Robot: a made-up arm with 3 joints. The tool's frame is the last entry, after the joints.
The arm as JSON. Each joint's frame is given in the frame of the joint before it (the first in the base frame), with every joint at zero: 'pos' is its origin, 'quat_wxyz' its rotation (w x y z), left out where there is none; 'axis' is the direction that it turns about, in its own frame. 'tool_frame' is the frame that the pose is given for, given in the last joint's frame.
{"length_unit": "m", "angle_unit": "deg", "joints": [
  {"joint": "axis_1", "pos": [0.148, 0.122, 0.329], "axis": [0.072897, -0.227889, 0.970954]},
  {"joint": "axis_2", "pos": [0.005, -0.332, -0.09], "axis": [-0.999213, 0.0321, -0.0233]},
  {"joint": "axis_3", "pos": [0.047, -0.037, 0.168], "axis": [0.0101, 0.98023, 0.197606]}
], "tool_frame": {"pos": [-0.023, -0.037, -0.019], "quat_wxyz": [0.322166, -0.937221, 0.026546, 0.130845]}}
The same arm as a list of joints. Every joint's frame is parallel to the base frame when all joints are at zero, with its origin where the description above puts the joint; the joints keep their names.
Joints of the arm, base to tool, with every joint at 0 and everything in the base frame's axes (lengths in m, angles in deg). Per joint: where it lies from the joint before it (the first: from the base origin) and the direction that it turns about. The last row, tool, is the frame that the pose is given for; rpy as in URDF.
axis_1: offset 0.1480 0.1220 0.3290 axis 0.072897 -0.227889 0.970954
axis_2: offset 0.0050 -0.3320 -0.0900 axis -0.999213 0.0321 -0.0233
axis_3: offset 0.0470 -0.0370 0.1680 axis 0.0101 0.98023 0.197606
tool: offset -0.0230 -0.0370 -0.0190 rpy -141.79 15.21 2.05

